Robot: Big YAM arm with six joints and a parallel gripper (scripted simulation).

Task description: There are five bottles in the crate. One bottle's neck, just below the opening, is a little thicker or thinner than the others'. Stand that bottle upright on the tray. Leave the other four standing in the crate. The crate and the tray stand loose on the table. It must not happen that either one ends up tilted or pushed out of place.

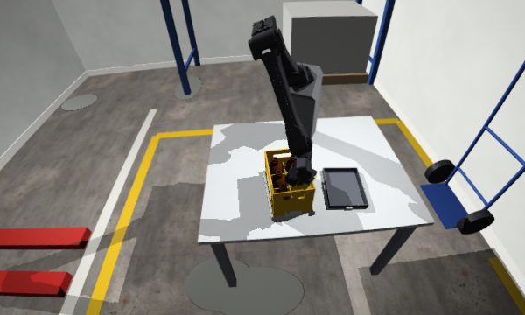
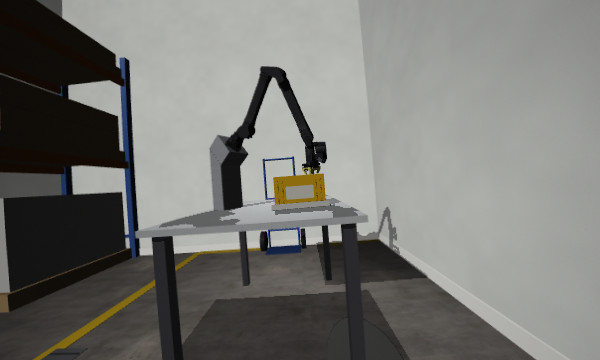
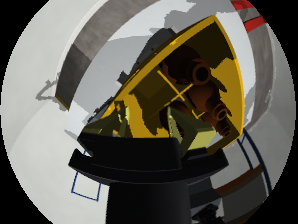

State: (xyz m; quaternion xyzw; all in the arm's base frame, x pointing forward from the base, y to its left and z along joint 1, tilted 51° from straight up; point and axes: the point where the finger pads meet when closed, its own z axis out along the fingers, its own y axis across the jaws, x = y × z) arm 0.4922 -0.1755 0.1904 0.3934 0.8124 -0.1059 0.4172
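My gripper is now 100 mm past the crate, 10 mm to the left of it and 70 mm above it. Also, from my hand: dark tray: 30 mm ahead, 260 mm to the left, 140 mm below; brown bottle: 170 mm behind, 60 mm to the left, 70 mm below.
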